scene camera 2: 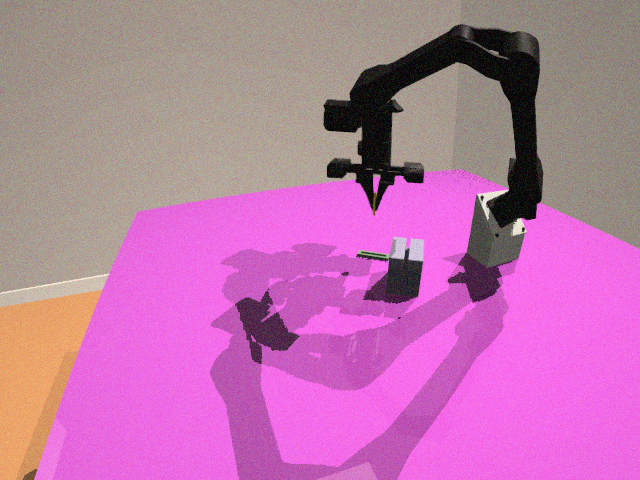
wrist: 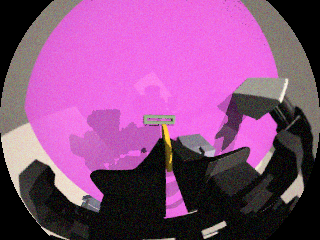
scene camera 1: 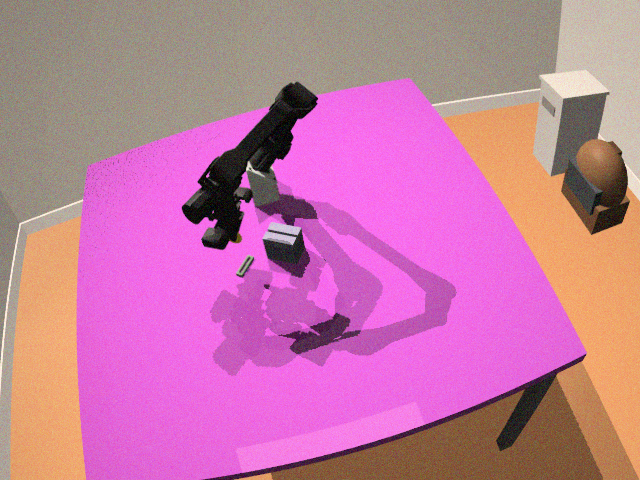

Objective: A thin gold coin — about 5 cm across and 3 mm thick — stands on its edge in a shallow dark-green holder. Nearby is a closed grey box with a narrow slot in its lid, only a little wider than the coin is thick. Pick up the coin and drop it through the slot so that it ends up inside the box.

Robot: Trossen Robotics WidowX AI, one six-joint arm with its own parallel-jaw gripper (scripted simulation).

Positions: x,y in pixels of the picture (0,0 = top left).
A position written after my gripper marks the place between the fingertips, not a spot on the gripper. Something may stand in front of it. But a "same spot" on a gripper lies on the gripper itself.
My gripper shows in scene camera 2, in the wrist view [164,141] and in scene camera 1. The same spot on my gripper: [scene camera 1: 233,228] is [scene camera 2: 363,180].
